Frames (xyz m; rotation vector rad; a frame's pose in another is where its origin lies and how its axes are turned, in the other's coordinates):
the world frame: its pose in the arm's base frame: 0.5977 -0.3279 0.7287 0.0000 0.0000 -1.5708
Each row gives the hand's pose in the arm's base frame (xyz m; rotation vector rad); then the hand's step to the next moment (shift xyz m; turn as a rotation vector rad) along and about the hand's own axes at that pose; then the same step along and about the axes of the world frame.
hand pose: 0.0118 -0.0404 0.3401 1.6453 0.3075 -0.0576
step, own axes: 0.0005 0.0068 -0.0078 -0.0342 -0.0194 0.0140
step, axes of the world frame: -0.0073 0.0009 0.0073 0.0181 -0.0354 -0.0127
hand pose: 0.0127 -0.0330 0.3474 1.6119 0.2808 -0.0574
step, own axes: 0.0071 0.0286 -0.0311 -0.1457 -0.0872 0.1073
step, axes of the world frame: -0.0308 0.0088 0.0285 0.1242 -0.1453 -0.0618
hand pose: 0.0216 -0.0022 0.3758 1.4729 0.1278 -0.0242
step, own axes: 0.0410 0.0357 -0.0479 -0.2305 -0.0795 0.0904
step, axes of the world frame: -0.0536 0.0407 0.0268 0.1119 -0.2299 -0.0472
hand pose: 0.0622 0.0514 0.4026 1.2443 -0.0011 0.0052
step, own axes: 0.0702 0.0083 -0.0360 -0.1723 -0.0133 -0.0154
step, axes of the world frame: -0.0370 0.0701 -0.0034 -0.0097 -0.1723 -0.0182
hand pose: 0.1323 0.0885 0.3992 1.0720 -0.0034 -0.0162
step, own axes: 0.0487 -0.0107 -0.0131 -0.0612 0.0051 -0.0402
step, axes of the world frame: -0.0057 0.0487 -0.0159 -0.0387 -0.0607 -0.0144
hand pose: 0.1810 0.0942 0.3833 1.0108 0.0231 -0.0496
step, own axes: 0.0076 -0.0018 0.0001 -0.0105 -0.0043 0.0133
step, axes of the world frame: 0.0013 0.0075 -0.0018 0.0132 -0.0108 0.0039
